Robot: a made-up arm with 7 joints.
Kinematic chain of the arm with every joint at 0, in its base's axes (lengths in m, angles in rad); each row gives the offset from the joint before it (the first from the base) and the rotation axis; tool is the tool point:
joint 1: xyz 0 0 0.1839 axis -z
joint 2: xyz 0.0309 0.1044 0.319 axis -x
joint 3: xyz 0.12 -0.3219 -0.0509 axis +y
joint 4: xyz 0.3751 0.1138 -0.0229 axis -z
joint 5: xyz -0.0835 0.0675 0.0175 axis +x
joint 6: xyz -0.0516 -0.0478 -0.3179 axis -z
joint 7: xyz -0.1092 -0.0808 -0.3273 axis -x
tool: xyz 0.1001 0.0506 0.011
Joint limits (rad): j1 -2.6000..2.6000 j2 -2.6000..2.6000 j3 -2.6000..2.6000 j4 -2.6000..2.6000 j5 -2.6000..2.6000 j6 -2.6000..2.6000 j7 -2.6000..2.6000
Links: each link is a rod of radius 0.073 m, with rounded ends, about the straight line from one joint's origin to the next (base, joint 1, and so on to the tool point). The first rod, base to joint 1, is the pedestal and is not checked.
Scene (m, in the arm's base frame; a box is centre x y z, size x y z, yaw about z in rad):
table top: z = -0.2
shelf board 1: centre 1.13 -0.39 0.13 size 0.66 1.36 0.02 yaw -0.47
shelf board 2: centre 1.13 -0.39 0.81 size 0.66 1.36 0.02 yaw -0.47
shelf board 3: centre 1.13 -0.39 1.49 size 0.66 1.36 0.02 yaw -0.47
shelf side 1: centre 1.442 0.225 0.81 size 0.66 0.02 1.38 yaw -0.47
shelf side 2: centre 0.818 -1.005 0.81 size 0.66 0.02 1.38 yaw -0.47
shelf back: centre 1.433 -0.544 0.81 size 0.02 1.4 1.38 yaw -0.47
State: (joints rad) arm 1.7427 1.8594 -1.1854 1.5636 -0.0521 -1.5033 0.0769
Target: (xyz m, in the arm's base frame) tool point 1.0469 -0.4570 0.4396
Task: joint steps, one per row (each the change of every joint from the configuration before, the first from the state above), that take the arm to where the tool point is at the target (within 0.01 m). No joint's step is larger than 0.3 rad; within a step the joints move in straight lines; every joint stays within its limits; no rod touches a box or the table.
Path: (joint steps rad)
1: -0.2355 0.0228 -0.1734 0.0786 -0.1345 0.0063 -0.0095
2: -0.2354 0.0228 -0.1735 0.0785 -0.1345 0.0063 -0.0095
3: -0.2355 0.0228 -0.1734 0.0786 -0.1344 0.0063 -0.0095
4: -0.2354 0.0228 -0.1735 0.0785 -0.1345 0.0063 -0.0096
5: 0.0878 -0.0045 0.0836 -0.0180 0.2585 -0.0106 0.0301
6: 0.0878 -0.0044 0.0835 -0.0180 0.2585 -0.0106 0.0300
7: 0.0878 -0.0045 0.0836 -0.0180 0.2585 -0.0107 0.0300
8: 0.0878 -0.0044 0.0835 -0.0180 0.2585 -0.0106 0.0300
9: 0.0878 -0.0045 0.0835 -0.0180 0.2585 -0.0106 0.0300

